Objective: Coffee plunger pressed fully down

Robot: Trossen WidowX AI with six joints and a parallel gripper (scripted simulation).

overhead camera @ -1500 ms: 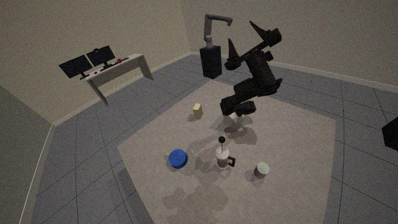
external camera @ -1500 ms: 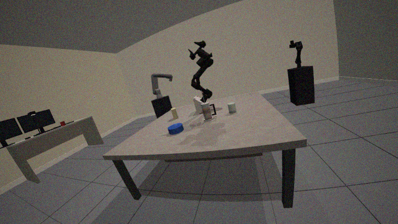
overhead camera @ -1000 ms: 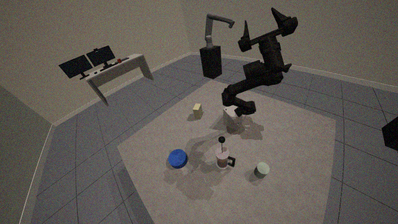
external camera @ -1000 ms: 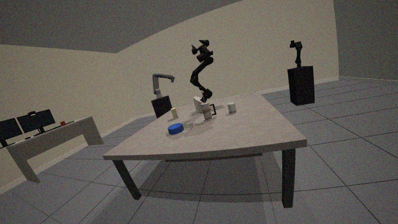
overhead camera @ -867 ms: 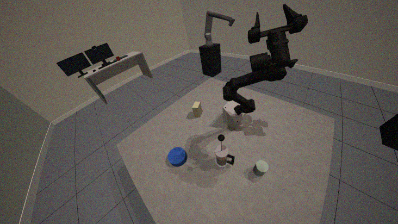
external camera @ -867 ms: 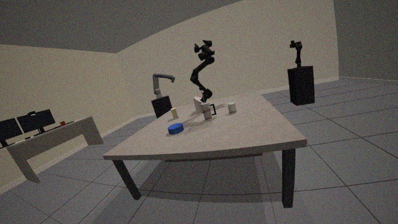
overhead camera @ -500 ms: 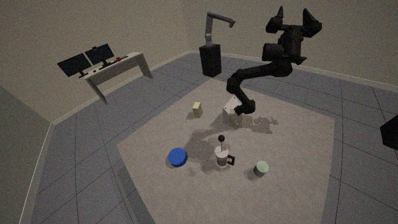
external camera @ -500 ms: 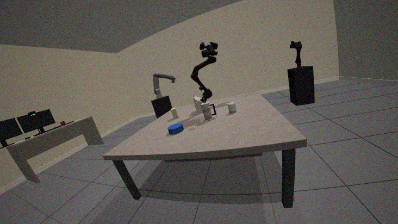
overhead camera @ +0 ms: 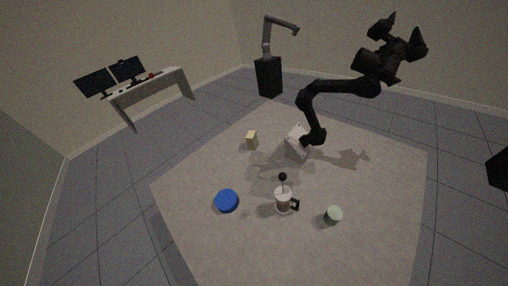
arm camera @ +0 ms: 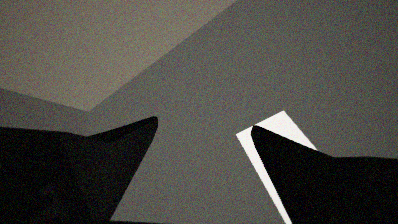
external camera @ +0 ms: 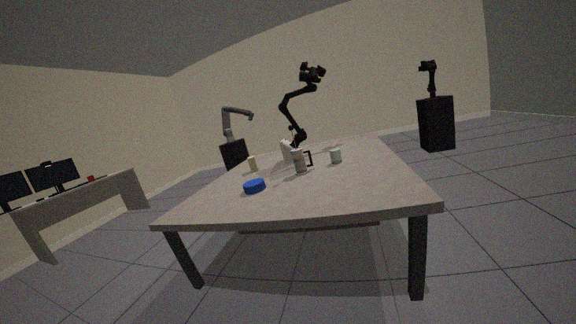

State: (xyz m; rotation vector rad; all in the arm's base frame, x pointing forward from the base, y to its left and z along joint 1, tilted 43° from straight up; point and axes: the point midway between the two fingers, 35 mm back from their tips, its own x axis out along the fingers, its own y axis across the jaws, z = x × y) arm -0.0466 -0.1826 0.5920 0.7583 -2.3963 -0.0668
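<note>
The coffee press lies 49 cm ahead of my gripper tip, 12 cm to the right of it and 54 cm below it.
</note>
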